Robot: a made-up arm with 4 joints. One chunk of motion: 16 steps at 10 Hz.
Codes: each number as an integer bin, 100 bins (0 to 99) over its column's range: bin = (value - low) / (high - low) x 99, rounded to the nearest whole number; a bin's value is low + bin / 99 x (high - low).
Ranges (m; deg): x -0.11..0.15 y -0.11..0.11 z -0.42..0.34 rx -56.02..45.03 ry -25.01..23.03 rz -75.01..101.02
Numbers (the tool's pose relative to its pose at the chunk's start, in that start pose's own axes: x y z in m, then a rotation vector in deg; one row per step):
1: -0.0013 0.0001 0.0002 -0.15 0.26 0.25
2: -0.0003 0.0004 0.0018 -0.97 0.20 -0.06
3: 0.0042 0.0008 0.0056 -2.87 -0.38 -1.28
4: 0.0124 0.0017 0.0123 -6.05 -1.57 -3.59
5: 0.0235 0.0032 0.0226 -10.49 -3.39 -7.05
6: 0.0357 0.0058 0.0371 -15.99 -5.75 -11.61
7: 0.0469 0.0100 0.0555 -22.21 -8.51 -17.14
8: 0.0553 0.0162 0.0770 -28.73 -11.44 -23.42
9: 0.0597 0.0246 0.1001 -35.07 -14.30 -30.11
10: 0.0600 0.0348 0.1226 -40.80 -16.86 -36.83
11: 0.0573 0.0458 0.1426 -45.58 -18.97 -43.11
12: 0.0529 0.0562 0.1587 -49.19 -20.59 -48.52
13: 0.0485 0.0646 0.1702 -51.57 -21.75 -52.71
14: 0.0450 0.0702 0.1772 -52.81 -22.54 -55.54
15: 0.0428 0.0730 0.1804 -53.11 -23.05 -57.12
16: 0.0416 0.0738 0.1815 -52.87 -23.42 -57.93
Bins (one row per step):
1: 41 50 55 55 52 42
2: 42 50 55 54 52 42
3: 43 50 55 52 51 41
4: 47 50 56 49 48 40
5: 51 51 58 45 45 38
6: 55 52 60 39 40 36
7: 60 54 62 33 34 33
8: 63 57 65 27 28 29
9: 65 61 68 21 22 25
10: 65 65 71 15 17 21
11: 64 70 73 10 12 18
12: 62 75 75 7 9 15
13: 60 79 77 4 7 13
14: 59 81 78 3 5 11
15: 58 82 78 3 4 10
16: 58 83 78 3 3 10

